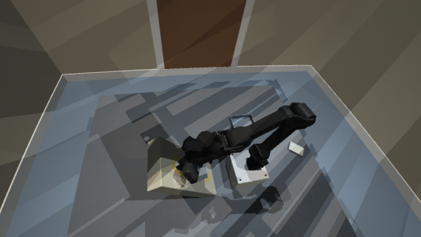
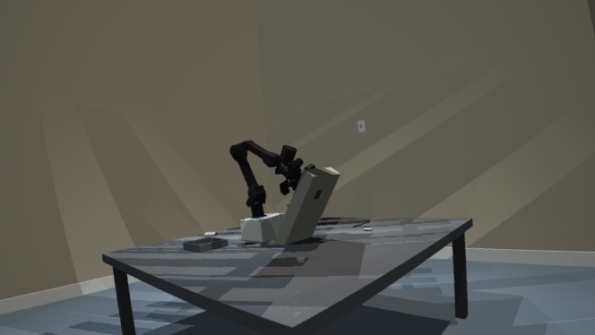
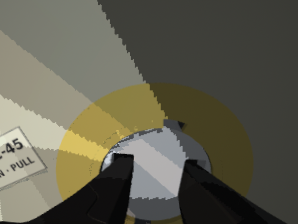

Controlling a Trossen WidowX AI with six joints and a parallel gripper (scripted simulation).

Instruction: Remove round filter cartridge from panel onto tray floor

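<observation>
My gripper tip is now 1 cm short of the grey filter cartridge and 1 cm above it. Also, from my gripper tip: tan card: 70 cm behind, 17 cm to the right, 22 cm below; dark tray: 39 cm behind, 33 cm to the right, 22 cm below; beige service panel: 4 cm behind, 8 cm below.
</observation>
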